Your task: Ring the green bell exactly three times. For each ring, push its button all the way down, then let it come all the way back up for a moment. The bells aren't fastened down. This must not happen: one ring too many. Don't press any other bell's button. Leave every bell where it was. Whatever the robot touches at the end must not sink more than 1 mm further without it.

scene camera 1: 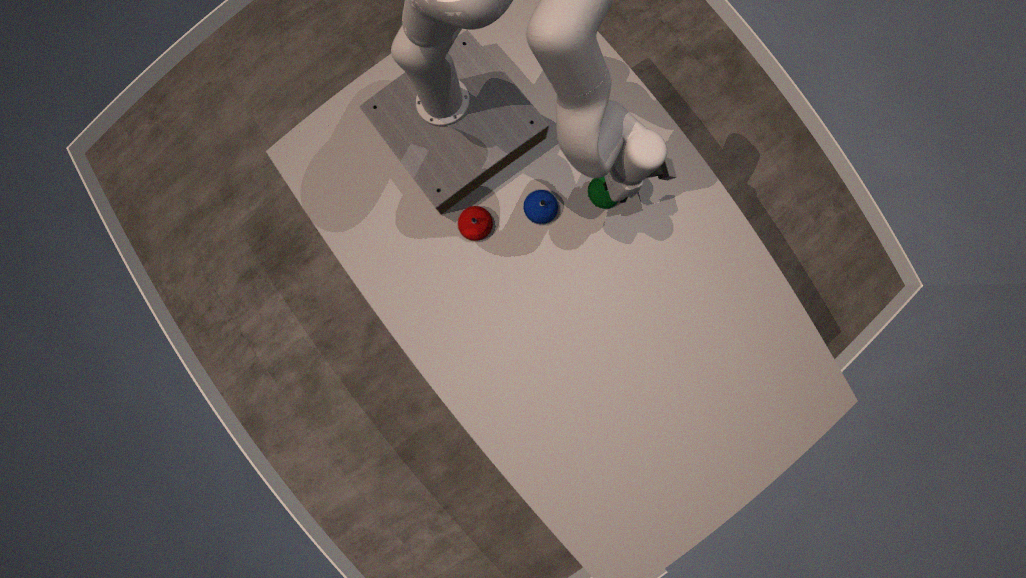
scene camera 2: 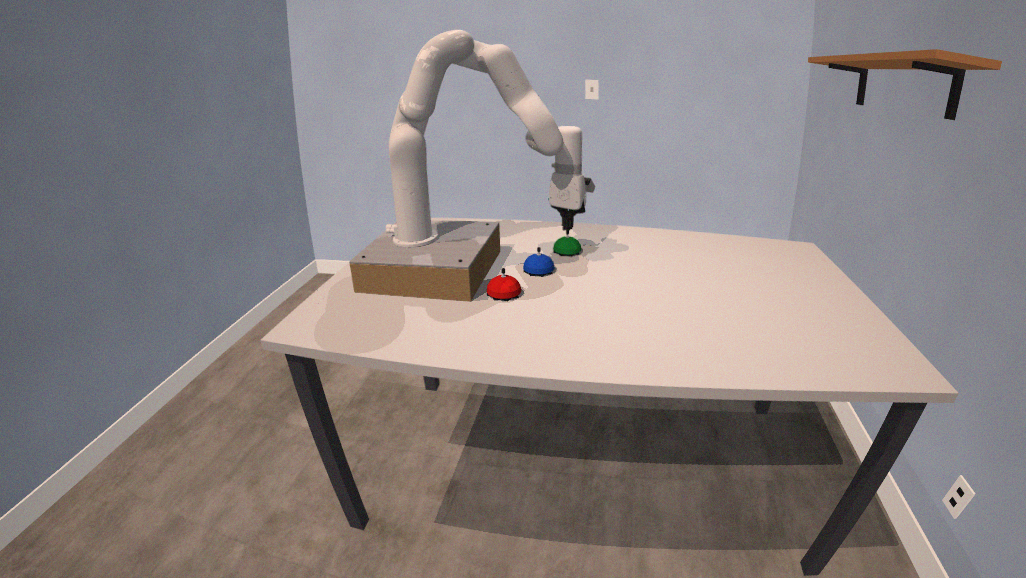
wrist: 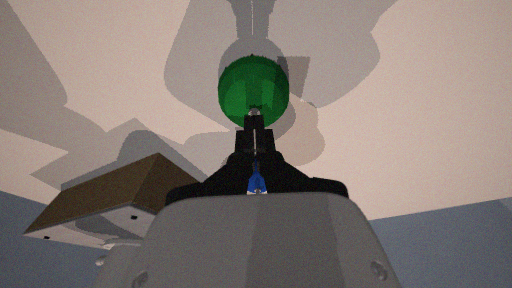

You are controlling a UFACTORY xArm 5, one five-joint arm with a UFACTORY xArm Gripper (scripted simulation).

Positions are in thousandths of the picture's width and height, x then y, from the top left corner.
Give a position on a green bell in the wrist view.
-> At 495, 297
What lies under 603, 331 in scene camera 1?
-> My gripper.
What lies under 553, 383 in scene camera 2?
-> My gripper.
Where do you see a red bell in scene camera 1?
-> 469, 390
